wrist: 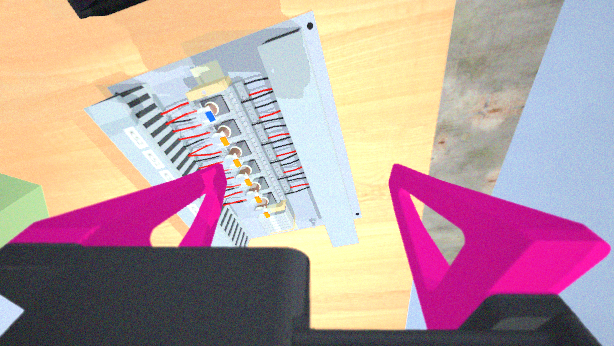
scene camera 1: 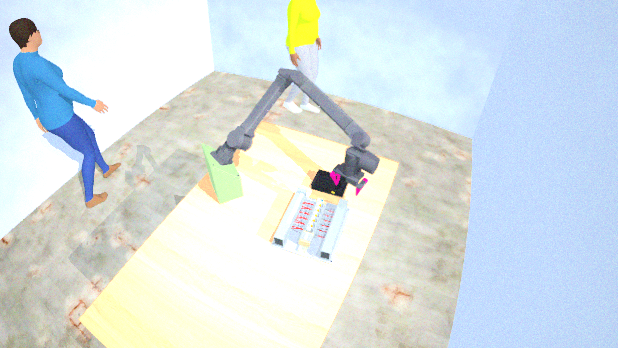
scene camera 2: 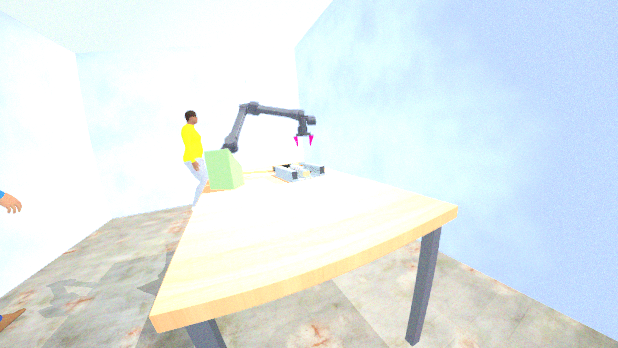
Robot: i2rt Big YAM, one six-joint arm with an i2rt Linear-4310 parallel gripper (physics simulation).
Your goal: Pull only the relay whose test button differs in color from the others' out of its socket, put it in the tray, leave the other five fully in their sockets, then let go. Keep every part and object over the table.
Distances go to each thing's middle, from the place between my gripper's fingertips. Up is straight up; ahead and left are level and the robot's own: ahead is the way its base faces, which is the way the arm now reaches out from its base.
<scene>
Now: hand 14 cm above the clear-cased relay (wrist: 210, 112), 11 cm past it and 2 cm to the left of it. Also, from my hand: grey panel (wrist: 239, 59): 19 cm below, 12 cm to the right, 8 cm behind.
</scene>
